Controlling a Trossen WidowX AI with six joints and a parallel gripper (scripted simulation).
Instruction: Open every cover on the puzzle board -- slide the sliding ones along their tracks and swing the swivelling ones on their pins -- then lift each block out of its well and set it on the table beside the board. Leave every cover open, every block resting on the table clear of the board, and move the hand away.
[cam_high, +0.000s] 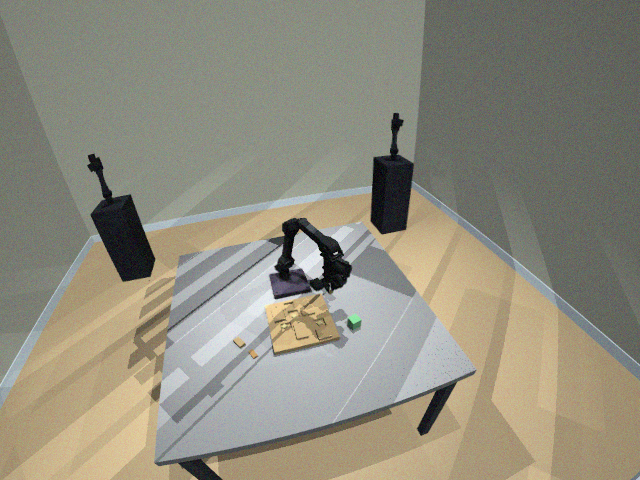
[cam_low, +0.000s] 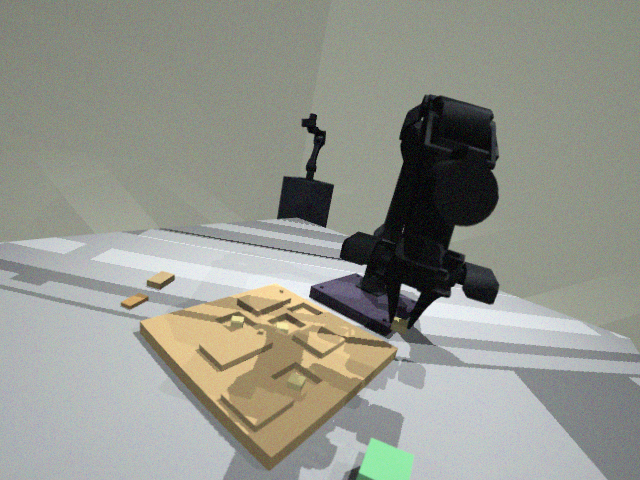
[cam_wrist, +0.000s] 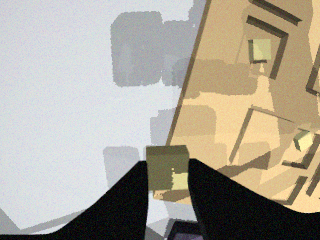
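My gripper tip is now 14 cm short of the green cube, 9 cm above it and 7 cm to the right of it.
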